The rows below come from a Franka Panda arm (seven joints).
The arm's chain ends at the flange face. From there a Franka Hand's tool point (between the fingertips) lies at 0.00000 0.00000 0.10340 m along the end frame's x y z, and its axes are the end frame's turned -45 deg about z.
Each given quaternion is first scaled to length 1.
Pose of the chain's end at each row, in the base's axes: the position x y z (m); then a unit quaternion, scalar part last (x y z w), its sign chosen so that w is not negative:
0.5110 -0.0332 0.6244 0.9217 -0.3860 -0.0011 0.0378
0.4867 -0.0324 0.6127 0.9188 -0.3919 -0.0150 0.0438
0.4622 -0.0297 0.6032 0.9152 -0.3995 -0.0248 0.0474
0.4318 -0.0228 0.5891 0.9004 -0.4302 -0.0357 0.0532
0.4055 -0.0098 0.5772 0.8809 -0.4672 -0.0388 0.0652
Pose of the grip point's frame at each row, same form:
0.5078 -0.0403 0.5213 0.9993 -0.0039 -0.0155 0.0345
0.4803 -0.0395 0.5097 0.9989 -0.0105 -0.0306 0.0347
0.4536 -0.0366 0.5004 0.9984 -0.0189 -0.0411 0.0343
0.4204 -0.0295 0.4865 0.9965 -0.0529 -0.0533 0.0355
0.3921 -0.0179 0.4750 0.9926 -0.0945 -0.0608 0.0454

